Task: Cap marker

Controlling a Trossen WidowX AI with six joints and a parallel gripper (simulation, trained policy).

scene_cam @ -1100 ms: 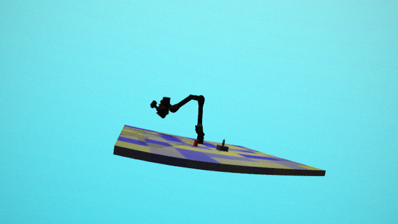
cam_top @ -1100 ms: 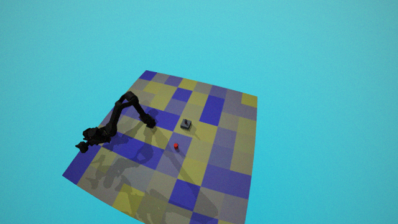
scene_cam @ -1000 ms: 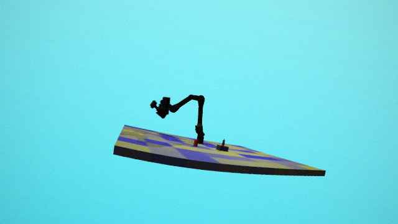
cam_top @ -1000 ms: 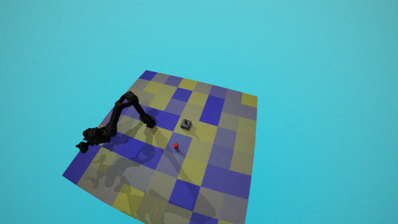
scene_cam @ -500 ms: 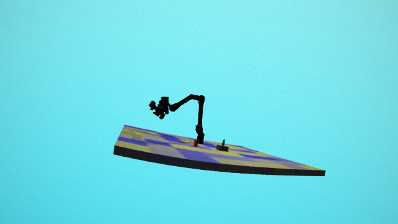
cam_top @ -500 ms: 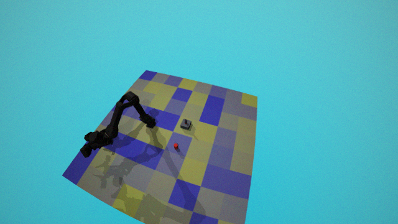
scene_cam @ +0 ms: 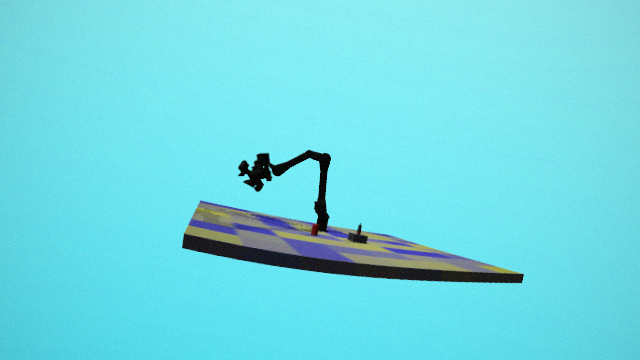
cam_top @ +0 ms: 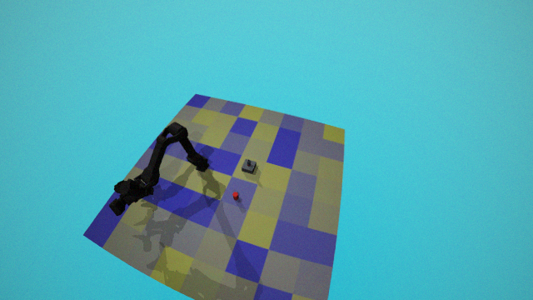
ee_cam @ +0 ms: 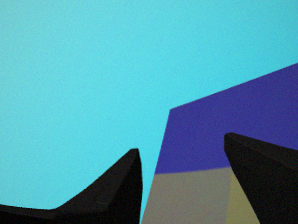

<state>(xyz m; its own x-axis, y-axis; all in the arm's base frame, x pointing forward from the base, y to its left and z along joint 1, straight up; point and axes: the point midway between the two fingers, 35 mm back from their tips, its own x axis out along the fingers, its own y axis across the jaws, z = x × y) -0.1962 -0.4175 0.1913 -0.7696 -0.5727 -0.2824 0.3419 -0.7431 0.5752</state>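
The red cap is 500 mm ahead of my gripper tip, 320 mm to the left of it and 160 mm below it. Also, from my gripper tip: grey holder block: 530 mm to the left, 500 mm ahead, 160 mm below.
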